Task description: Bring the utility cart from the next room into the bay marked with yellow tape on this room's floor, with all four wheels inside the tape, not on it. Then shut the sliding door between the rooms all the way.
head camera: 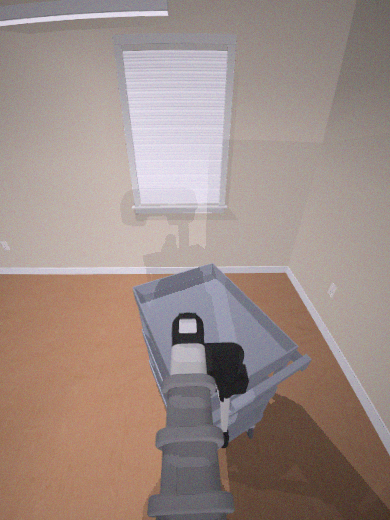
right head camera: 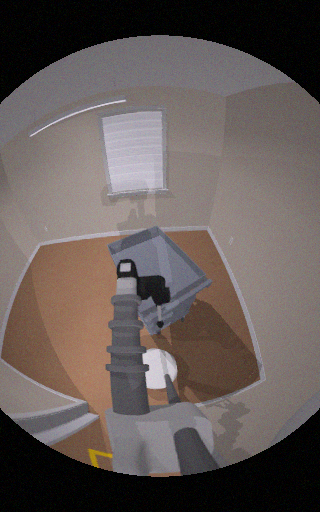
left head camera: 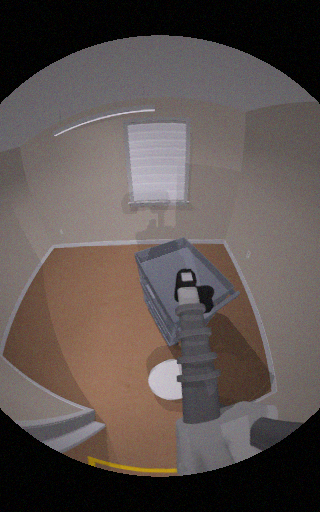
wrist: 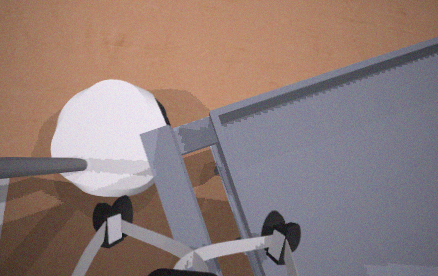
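Where they show: gripper, between the fingertips: [head camera: 219, 414] [wrist: 199, 219]; robot's base, origin of its link: [right head camera: 155, 367] [left head camera: 170, 378] [wrist: 125, 141].
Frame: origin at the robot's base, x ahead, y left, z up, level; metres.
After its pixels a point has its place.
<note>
The grey-blue utility cart [head camera: 255, 325] {y -0.293, x 0.699, z 0.767 m} [left head camera: 155, 270] {y 0.106, x 0.767, z 0.766 m} [right head camera: 172, 265] {y -0.217, x 0.686, z 0.766 m} [wrist: 325, 175] {y -0.033, x 0.478, z 0.767 m} stands upright and angled near the far window wall. Its handle bar [head camera: 285, 375] {y -0.312, x 0.434, z 0.836 m} [wrist: 175, 185] {y -0.052, x 0.323, z 0.836 m} is on the near right side. One caster [head camera: 251, 432] {y -0.345, x 0.494, z 0.061 m} shows below; the other wheels are hidden or unclear. My gripper [wrist: 199, 219] {y -0.085, x 0.345, z 0.803 m} is open. In the wrist view the bar runs between the spread fingertips, one over the floor side and one over the tray; contact is not visible. Part of the yellow tape [left head camera: 135, 468] [right head camera: 93, 457] shows at the bottom of both side head views. The sliding door cannot be made out.
A white round body [left head camera: 165, 380] {y 0.053, x -0.005, z 0.187 m} [right head camera: 160, 370] {y -0.054, x -0.020, z 0.187 m} [wrist: 107, 130] {y 0.025, x -0.005, z 0.187 m} is on the near side of the cart, low under my arm. A grey wall edge with white trim [left head camera: 75, 432] [right head camera: 60, 425] is at lower left. The right wall's baseboard [head camera: 340, 350] {y -1.171, x 0.974, z 0.064 m} runs beside the cart.
</note>
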